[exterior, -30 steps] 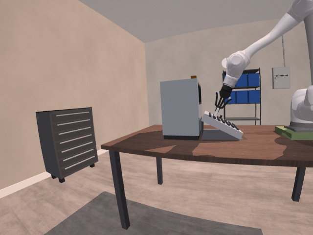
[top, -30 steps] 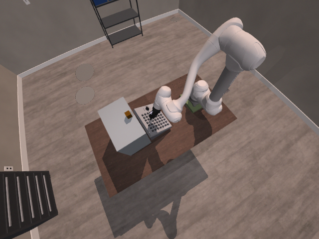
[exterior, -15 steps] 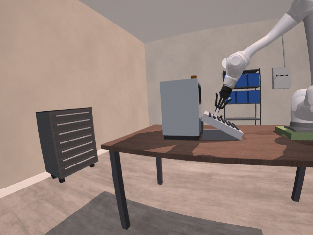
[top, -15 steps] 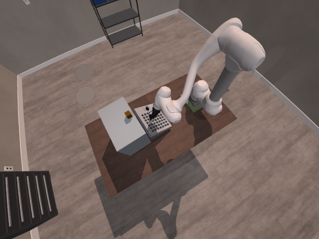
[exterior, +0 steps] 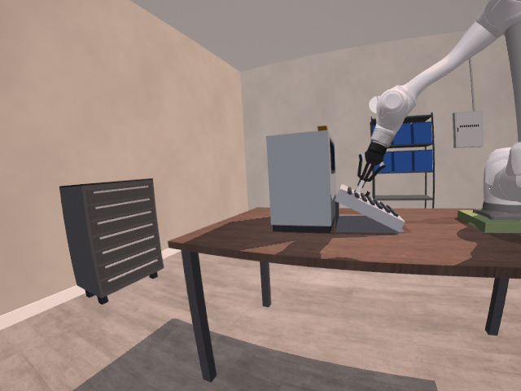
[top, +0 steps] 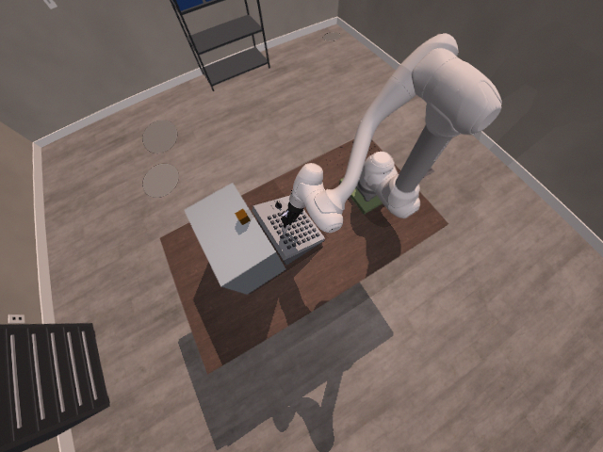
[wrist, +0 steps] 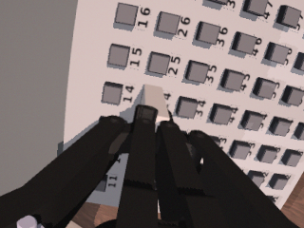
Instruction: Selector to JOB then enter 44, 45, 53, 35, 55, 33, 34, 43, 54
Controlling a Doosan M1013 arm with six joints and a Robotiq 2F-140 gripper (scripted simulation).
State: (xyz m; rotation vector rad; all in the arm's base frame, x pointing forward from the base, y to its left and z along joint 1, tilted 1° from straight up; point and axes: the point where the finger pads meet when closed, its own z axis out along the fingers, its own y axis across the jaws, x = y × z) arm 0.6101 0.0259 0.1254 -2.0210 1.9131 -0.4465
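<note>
Now: hand 60 mm above the key 44 and 50 mm past it. Round my hand: black selector knob: 170 mm to the right, 50 mm below, 40 mm behind; then sloped keypad: 90 mm below, 50 mm to the right, 20 mm behind.
</note>
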